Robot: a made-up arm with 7 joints.
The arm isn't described. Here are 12 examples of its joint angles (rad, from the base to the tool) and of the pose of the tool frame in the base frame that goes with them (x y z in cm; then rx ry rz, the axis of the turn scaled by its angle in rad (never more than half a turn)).
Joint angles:
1: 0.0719 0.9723 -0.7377 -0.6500 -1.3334 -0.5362 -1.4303
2: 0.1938 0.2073 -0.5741 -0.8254 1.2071 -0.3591 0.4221
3: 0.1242 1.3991 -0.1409 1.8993 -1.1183 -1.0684 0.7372
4: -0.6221 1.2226 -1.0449 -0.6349 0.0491 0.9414 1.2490
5: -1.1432 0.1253 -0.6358 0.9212 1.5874 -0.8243 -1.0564
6: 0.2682 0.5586 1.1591 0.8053 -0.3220 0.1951 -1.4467
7: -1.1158 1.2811 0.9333 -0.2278 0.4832 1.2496 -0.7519
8: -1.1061 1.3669 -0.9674 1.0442 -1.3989 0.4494 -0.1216
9: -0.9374 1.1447 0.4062 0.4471 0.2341 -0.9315 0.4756
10: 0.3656 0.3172 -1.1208 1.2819 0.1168 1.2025 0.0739
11: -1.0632 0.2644 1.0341 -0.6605 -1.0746 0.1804 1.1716
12: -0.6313 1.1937 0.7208 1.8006 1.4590 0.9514 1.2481
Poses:
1: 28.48 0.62 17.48 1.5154 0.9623 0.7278
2: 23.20 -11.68 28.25 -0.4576 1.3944 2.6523
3: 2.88 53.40 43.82 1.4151 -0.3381 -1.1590
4: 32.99 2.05 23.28 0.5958 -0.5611 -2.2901
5: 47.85 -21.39 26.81 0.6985 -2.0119 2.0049
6: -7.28 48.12 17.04 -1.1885 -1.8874 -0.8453
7: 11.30 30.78 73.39 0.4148 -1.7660 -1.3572
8: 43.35 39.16 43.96 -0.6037 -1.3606 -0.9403
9: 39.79 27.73 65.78 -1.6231 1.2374 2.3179
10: -18.46 12.96 2.95 -1.1053 1.5331 -0.3960
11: 22.53 24.08 61.15 -0.4061 2.9059 -0.2781
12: 13.09 45.05 27.65 0.6069 1.1384 -0.5776
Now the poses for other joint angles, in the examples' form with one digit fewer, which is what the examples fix.
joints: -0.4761 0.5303 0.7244 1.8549 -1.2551 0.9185 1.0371
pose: 15.8 20.9 4.5 -0.694 -0.490 1.244
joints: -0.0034 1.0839 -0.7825 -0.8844 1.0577 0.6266 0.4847
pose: 22.1 0.1 21.1 0.376 -0.412 -2.793
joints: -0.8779 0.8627 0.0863 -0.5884 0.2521 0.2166 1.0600
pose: 37.5 3.8 62.2 1.749 -1.969 -1.632
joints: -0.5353 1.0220 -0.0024 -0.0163 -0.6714 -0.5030 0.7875
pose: 45.5 17.0 47.5 0.527 -2.335 -1.643
